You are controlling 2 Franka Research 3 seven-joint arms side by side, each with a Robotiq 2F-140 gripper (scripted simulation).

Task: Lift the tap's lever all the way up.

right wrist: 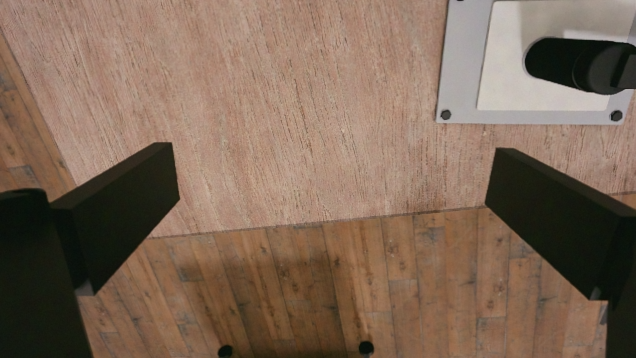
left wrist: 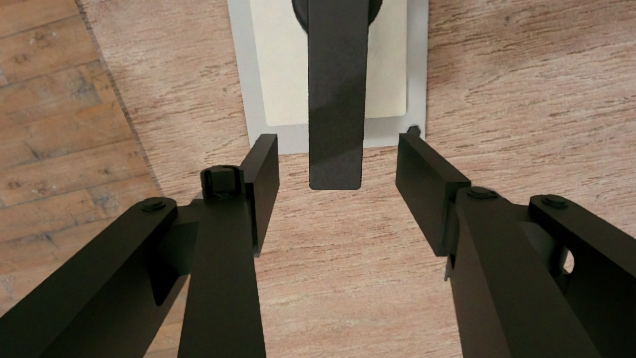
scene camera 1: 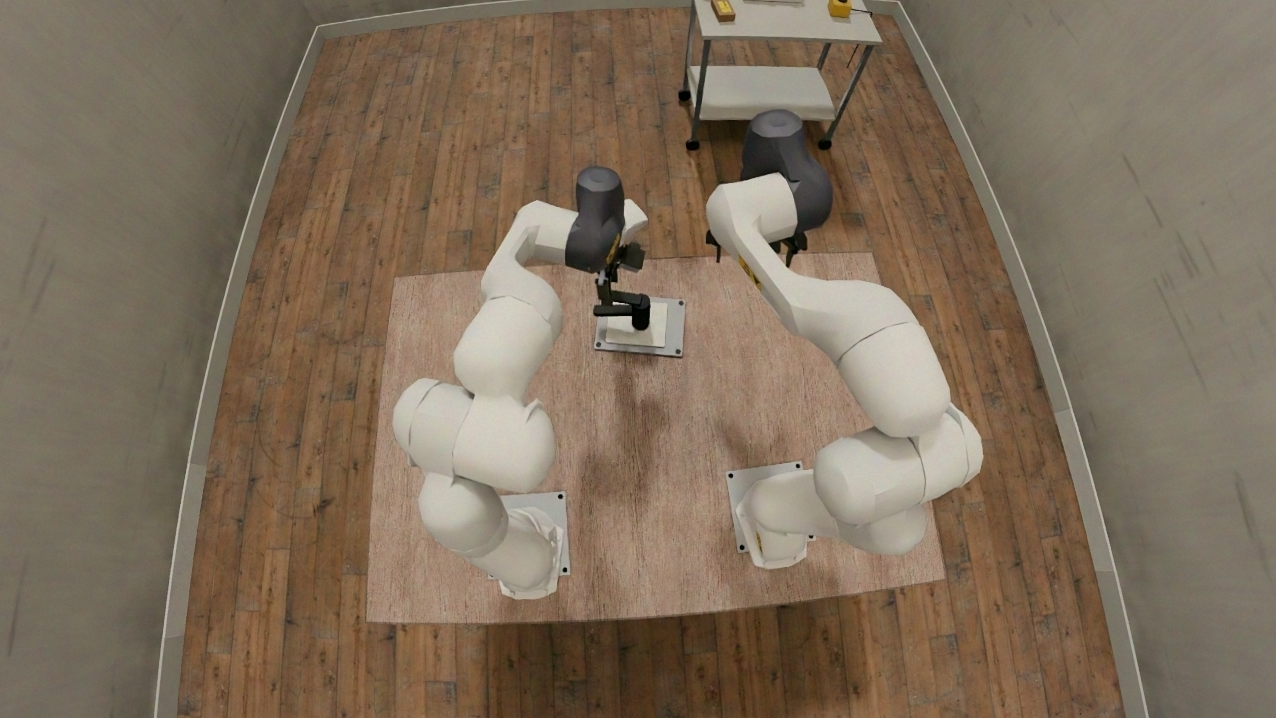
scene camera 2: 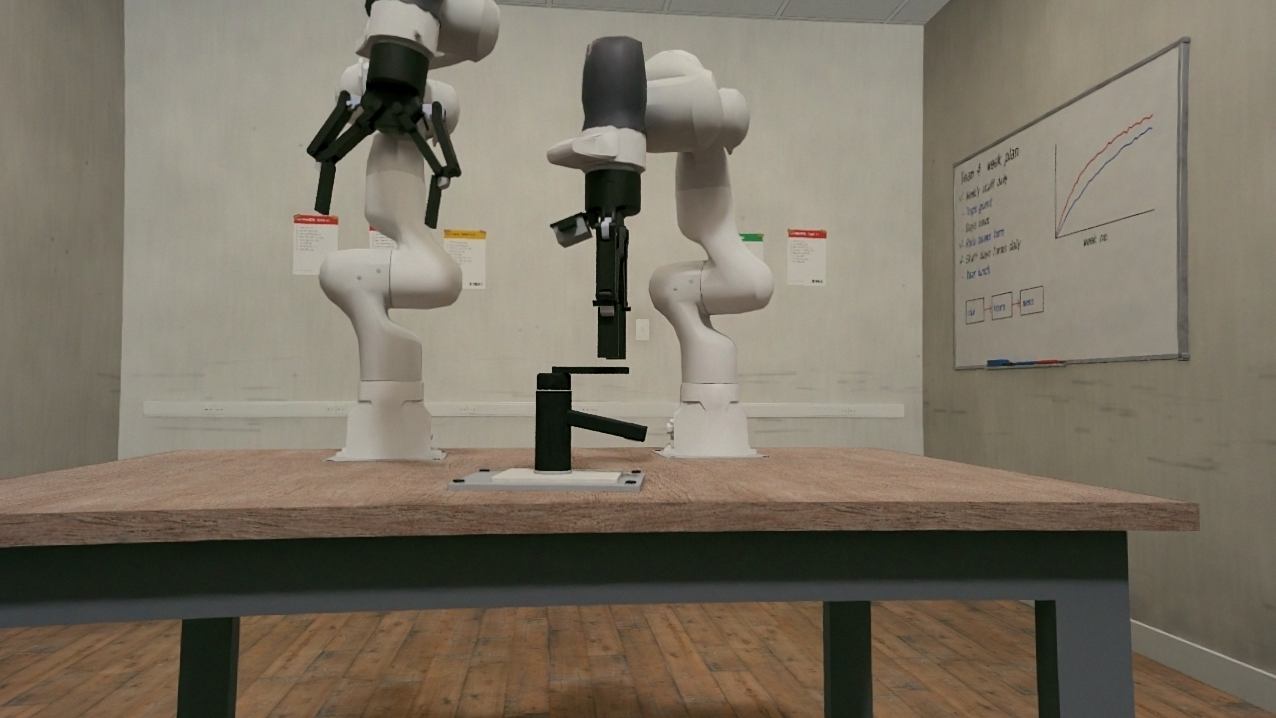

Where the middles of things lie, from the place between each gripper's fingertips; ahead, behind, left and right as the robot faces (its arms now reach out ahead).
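I see the flat lever (left wrist: 337, 44) 3 cm to the right of my left hand (scene camera 2: 612, 358), 1 cm behind it and 5 cm below it. Going by their middles, the flat lever is the nearest to my left hand of the things named here. The black tap (scene camera 2: 554, 416) is 5 cm to the right of my left hand, 1 cm behind it and 9 cm below it, while the grey base plate (scene camera 2: 480, 480) is 8 cm to the right of my left hand, 2 cm behind it and 19 cm below it.
As for the flat lever, my right hand (scene camera 2: 375, 219) is 4 cm short of it, 28 cm to the right of it and 21 cm above it. The black tap is 3 cm ahead of my right hand, 26 cm to the left of it and 25 cm below it. By its middle, the black tap is nearer to my left hand than to my right hand. I see the grey base plate 3 cm ahead of my right hand, 23 cm to the left of it and 35 cm below it.
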